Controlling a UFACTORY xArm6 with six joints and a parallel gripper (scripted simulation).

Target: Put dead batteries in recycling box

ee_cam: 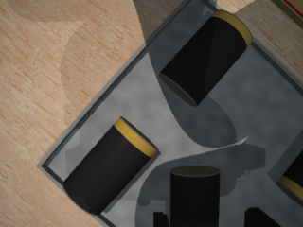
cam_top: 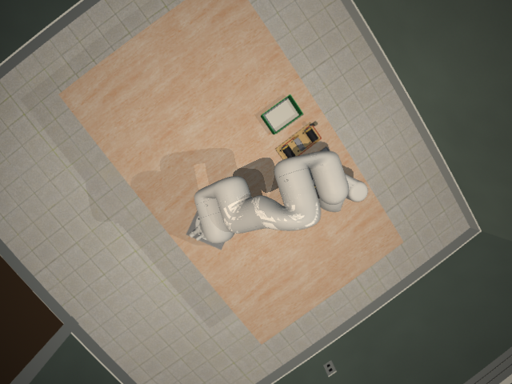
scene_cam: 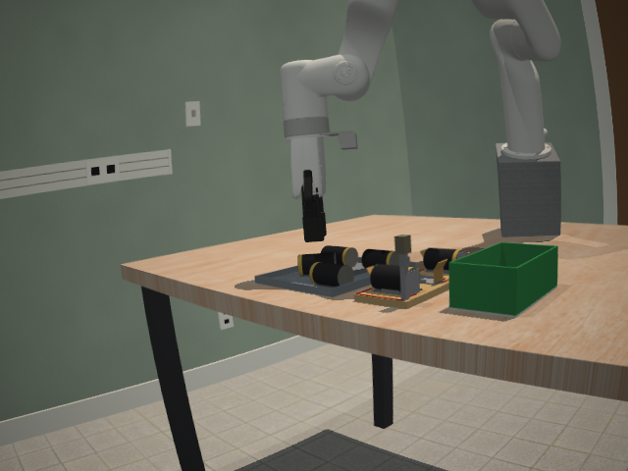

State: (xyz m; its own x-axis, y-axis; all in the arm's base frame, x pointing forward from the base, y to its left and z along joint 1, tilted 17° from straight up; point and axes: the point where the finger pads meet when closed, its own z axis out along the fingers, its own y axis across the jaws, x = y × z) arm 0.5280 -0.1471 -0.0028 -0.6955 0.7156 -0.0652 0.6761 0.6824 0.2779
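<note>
Now: the grey tray 10 mm behind my hand, 40 mm to the left of it and 80 mm below it. The rest, counted from my hand: green recycling box (30 mm behind, 360 mm to the left, 60 mm below).
</note>
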